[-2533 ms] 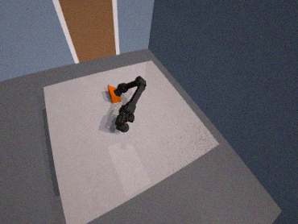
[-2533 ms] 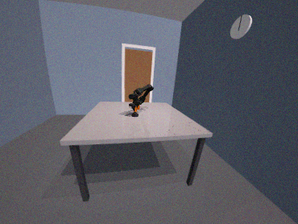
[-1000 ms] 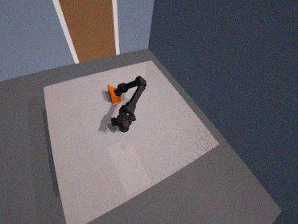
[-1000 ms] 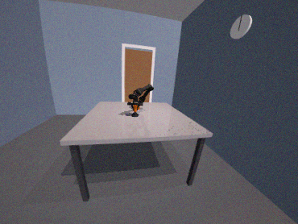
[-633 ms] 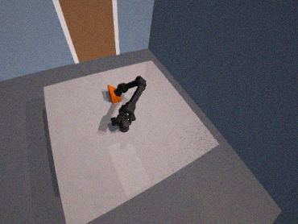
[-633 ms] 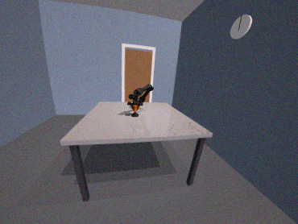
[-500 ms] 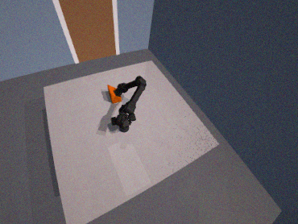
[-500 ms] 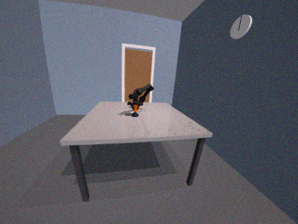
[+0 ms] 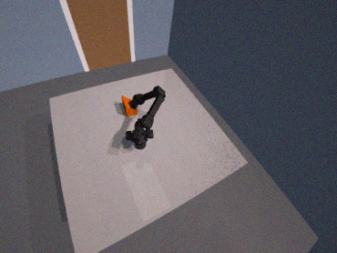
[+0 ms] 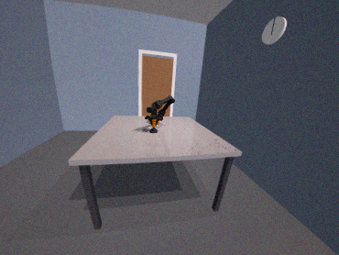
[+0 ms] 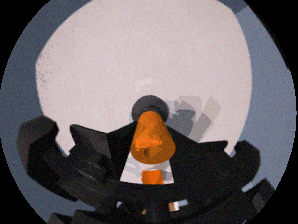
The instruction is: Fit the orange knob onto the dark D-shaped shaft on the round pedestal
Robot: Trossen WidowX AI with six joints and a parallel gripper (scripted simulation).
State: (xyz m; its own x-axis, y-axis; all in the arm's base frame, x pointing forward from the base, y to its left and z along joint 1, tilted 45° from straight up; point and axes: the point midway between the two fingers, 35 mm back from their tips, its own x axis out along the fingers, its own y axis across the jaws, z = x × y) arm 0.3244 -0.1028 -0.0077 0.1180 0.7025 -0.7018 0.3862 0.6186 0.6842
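Now: gripper tip 20 mm below the orange knob. Also, from my gripper tip: dark round pedestal 40 mm below.
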